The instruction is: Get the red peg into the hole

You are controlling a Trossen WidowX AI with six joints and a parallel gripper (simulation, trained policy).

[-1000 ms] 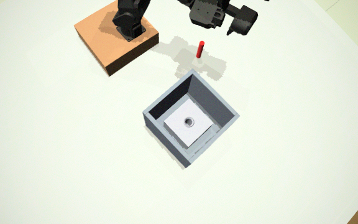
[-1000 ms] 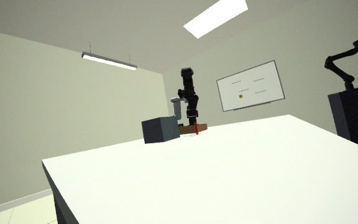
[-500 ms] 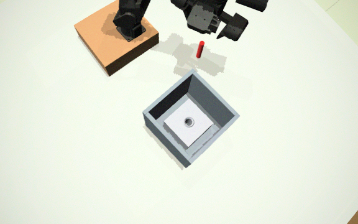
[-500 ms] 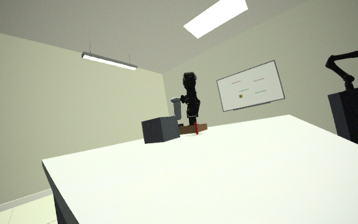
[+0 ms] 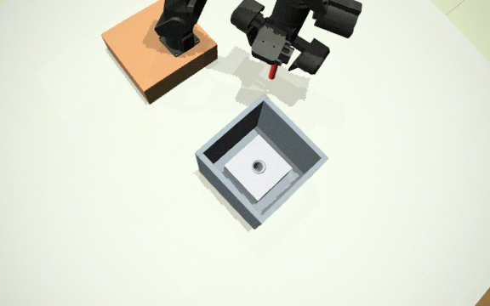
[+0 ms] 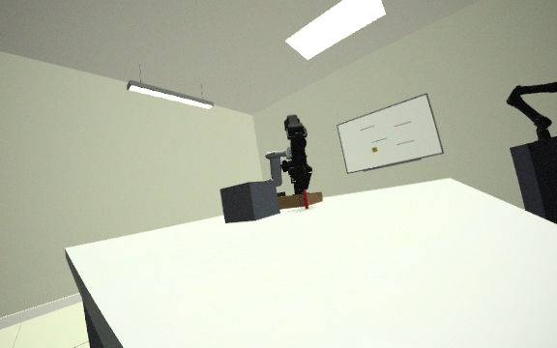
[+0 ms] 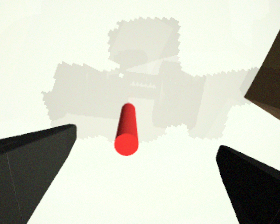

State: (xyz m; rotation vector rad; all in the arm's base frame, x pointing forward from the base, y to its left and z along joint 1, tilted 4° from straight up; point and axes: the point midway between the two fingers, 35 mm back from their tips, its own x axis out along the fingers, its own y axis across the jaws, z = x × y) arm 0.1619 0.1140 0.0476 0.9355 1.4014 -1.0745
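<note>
My gripper tip is 3 cm above the red peg and 1 cm short of it.
</note>
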